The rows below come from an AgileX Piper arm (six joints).
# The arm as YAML. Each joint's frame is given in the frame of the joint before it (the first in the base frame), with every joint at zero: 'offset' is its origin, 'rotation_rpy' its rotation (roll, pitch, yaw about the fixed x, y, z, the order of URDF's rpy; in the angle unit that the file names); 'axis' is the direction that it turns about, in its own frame. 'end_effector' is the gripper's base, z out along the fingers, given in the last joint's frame.
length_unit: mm
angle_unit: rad
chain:
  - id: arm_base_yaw
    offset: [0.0, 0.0, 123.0]
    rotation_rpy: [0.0, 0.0, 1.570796]
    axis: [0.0, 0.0, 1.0]
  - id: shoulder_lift
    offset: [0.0, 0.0, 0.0]
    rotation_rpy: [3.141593, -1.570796, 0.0]
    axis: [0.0, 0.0, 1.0]
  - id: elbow
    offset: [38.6, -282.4, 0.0]
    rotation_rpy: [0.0, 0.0, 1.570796]
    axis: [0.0, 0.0, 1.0]
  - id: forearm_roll
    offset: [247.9, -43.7, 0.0]
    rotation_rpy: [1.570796, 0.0, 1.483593]
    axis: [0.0, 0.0, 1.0]
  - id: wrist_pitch
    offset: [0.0, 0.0, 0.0]
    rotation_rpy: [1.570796, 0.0, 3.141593]
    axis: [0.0, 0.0, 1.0]
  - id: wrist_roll
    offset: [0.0, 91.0, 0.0]
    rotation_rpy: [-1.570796, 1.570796, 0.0]
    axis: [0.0, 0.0, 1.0]
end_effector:
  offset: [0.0, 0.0, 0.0]
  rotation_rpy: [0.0, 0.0, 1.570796]
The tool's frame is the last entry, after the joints.
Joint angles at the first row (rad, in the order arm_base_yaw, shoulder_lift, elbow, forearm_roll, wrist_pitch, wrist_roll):
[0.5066 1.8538 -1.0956 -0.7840 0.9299 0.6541]
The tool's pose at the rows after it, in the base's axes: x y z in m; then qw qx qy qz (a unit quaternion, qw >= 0):
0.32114, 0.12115, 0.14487, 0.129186, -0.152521, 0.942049, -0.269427
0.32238, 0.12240, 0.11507, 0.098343, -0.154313, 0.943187, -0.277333
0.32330, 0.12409, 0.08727, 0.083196, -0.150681, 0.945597, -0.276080
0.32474, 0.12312, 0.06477, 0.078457, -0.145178, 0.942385, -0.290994
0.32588, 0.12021, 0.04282, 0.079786, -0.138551, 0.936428, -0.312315
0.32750, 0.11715, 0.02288, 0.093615, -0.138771, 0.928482, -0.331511
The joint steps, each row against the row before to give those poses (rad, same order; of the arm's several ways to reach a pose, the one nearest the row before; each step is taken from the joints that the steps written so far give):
[0.0052 0.0761 -0.0005 -0.0030 0.0000 0.0563]
[0.0000 0.0867 -0.0001 -0.0008 -0.0134 0.0278]
[0.0000 0.0791 0.0001 -0.0108 -0.0386 0.0502]
[0.0011 0.0706 -0.0038 -0.0515 -0.0125 0.0759]
[0.0000 0.0711 -0.0032 -0.0744 -0.0031 0.0966]
[0.0000 0.0648 0.0000 -0.1025 -0.0100 0.1106]

